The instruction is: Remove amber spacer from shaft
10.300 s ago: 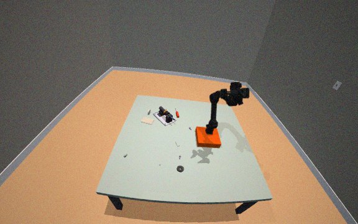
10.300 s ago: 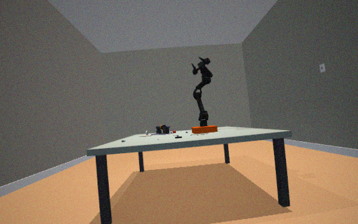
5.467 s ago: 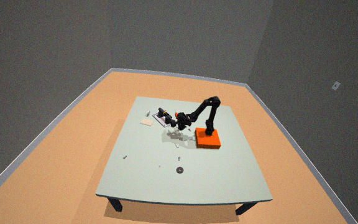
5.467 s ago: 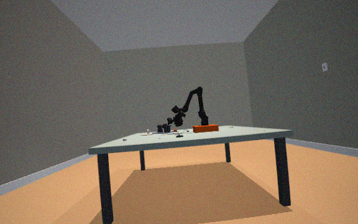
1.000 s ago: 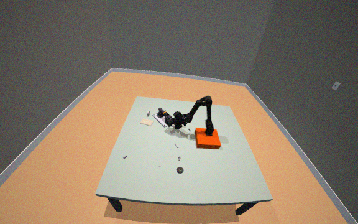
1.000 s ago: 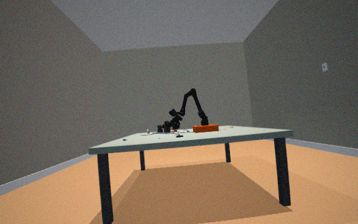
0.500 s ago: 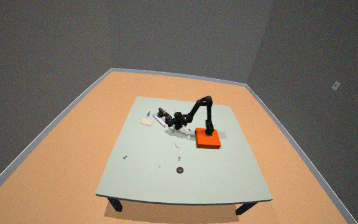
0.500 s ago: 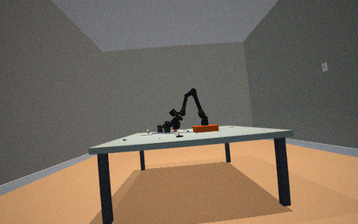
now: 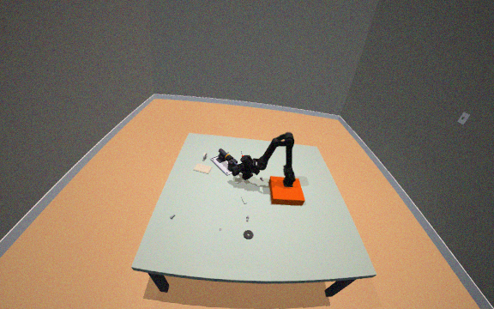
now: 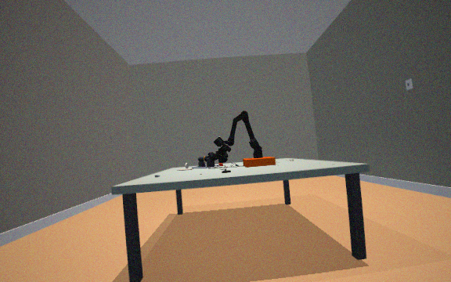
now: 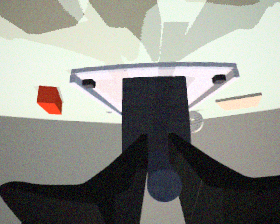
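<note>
My gripper tip is 4 cm to the left of the dark round shaft, 3 cm short of it and 2 cm below it. The rest, counted from my gripper tip: amber spacer 8 cm to the right, 7 cm ahead, 2 cm above; then tan pad 25 cm ahead, 6 cm below, 2 cm to the right; then pale ring 25 cm ahead, 14 cm to the right, 3 cm below.
</note>
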